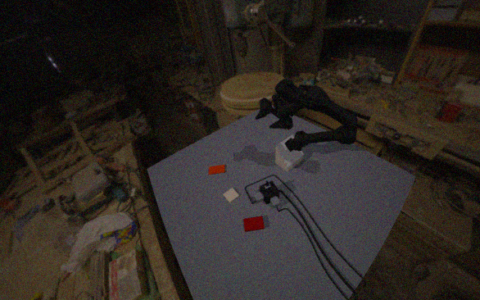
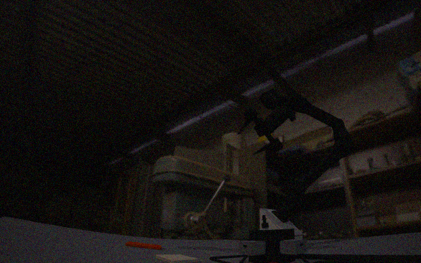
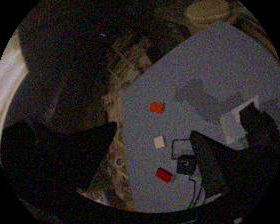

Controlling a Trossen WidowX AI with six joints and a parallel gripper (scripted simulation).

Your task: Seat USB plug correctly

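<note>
My gripper tip is now 280 mm above the USB plug, 110 mm to the right of it and 100 mm short of it. Also, from my gripper tip: white tile: 370 mm below, 250 mm ahead, 30 mm to the right; then red tile: 360 mm below, 270 mm ahead, 180 mm to the left; then orange tile: 370 mm below, 250 mm to the right, 200 mm ahead.
</note>
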